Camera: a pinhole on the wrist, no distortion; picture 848 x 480 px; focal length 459.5 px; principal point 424.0 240.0 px. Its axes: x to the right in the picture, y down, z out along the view. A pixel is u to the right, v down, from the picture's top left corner.
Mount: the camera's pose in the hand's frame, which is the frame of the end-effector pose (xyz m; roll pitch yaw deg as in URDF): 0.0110 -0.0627 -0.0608 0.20 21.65 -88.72
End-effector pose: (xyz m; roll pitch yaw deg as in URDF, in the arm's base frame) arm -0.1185 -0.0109 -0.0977 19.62 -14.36 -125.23
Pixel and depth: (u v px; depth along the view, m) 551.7 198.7 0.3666
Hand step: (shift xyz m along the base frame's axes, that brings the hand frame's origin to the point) -0.2635 0.2469 0.1212
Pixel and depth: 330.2 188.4 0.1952
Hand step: -0.0931 0.1072 0.0888
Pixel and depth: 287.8 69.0 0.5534
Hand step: -0.0594 0.4087 0.3813
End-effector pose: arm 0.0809 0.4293 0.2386 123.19 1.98 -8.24
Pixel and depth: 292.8 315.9 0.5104
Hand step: 0.0345 -0.3375 -0.3543
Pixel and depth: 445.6 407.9 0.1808
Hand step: 0.0695 -0.0231 -0.1734
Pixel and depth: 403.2 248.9 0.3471
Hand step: -0.0095 -0.1276 -0.2943
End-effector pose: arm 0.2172 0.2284 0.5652 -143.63 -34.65 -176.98
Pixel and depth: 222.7 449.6 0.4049
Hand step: -0.3054 -0.2777 -0.1214
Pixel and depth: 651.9 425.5 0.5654
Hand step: -0.1579 -0.6483 0.1582
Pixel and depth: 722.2 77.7 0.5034
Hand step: 0.2183 -0.6064 -0.0079
